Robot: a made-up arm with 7 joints. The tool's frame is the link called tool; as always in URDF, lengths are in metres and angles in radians.
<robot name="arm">
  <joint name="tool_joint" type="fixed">
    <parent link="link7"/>
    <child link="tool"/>
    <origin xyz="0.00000 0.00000 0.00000"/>
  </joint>
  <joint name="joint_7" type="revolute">
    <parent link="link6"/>
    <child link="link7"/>
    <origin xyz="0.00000 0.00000 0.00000"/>
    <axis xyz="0 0 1"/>
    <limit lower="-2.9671" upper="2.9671"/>
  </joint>
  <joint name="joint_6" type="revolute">
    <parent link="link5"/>
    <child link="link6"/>
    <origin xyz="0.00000 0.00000 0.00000"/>
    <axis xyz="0 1 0"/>
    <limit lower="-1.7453" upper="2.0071"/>
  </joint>
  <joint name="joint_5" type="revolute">
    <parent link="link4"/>
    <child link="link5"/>
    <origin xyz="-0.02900 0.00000 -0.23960"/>
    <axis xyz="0 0 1"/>
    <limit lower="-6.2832" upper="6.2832"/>
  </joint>
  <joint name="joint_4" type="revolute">
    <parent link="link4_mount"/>
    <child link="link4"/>
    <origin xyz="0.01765 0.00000 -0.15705"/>
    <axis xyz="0 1 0"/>
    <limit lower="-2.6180" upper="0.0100"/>
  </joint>
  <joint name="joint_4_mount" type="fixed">
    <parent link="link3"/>
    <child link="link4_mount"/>
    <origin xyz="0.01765 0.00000 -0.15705"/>
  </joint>
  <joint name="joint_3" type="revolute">
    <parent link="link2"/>
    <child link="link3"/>
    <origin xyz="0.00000 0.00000 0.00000"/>
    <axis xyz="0 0 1"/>
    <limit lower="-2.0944" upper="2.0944"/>
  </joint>
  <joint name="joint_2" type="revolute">
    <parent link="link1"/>
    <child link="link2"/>
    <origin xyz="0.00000 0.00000 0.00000"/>
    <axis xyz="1 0 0"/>
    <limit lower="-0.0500" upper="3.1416"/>
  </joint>
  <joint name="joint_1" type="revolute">
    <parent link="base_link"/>
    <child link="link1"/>
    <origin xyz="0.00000 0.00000 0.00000"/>
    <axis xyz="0 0.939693 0.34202"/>
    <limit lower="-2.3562" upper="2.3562"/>
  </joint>
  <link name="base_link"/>
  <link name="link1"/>
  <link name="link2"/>
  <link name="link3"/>
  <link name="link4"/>
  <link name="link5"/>
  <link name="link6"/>
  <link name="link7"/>
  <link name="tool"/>
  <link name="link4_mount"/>
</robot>
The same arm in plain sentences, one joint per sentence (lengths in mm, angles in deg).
The arm has seven revolute joints in a row. What follows holds with every joint at zero, and every direction is one of the base frame's. Joint 1 is mounted at the same point as the base frame's origin and rotates about the direction (0, 0.9397, 0.342), from -135.00 to 135.00 deg. Joint 2 is mounted at the same point as joint 1 and rotates about +x, from -2.86 to 180.00 deg. Joint 3 is mounted at the same point as joint 2 and rotates about +z, from -120.00 to 120.00 deg. Joint 4 is mounted 35.3 mm along +x and 314.1 mm along -z from joint 3 and rotates about +y, from -150.00 to 0.57 deg. Joint 5 is mounted 29.0 mm along -x and 239.6 mm along -z from joint 4 and rotates about +z, from -360.00 to 360.00 deg. Joint 6 is mounted at the same point as joint 5 and rotates about +y, from -100.00 to 115.00 deg. Joint 7 is mounted at the same point as joint 6 and rotates about +z, from -170.00 to 170.00 deg. The tool frame, which is the frame that the pose is given for, is mounted at the same point as joint 7; its axes are parallel to the base frame's.
